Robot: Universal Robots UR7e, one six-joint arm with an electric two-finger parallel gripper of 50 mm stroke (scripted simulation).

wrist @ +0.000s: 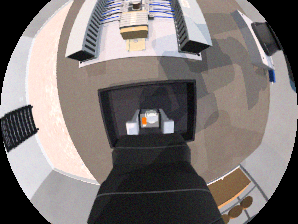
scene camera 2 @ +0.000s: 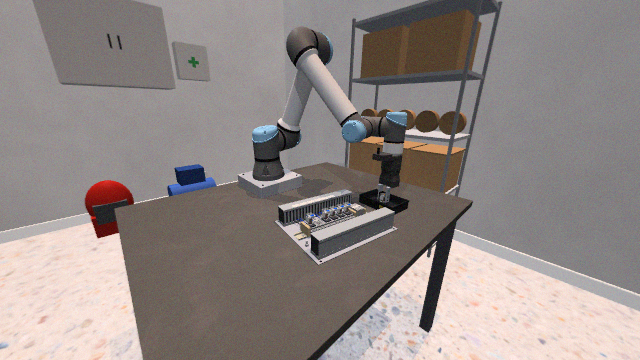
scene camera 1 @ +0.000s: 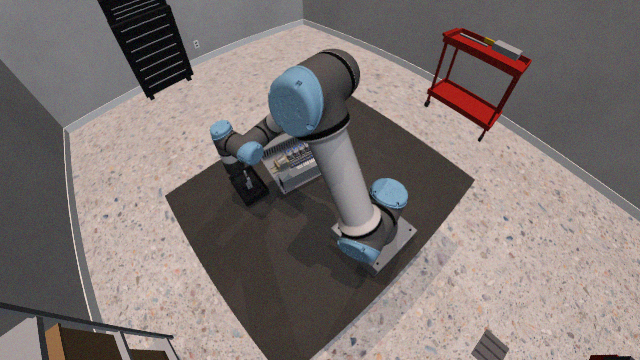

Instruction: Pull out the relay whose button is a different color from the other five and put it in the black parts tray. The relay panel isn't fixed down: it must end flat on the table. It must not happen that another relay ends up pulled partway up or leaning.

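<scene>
Black parts tray (wrist: 178,100) and relay panel (scene camera 1: 290,177), (scene camera 2: 327,240) in sight, together with my gripper (wrist: 149,115).
</scene>
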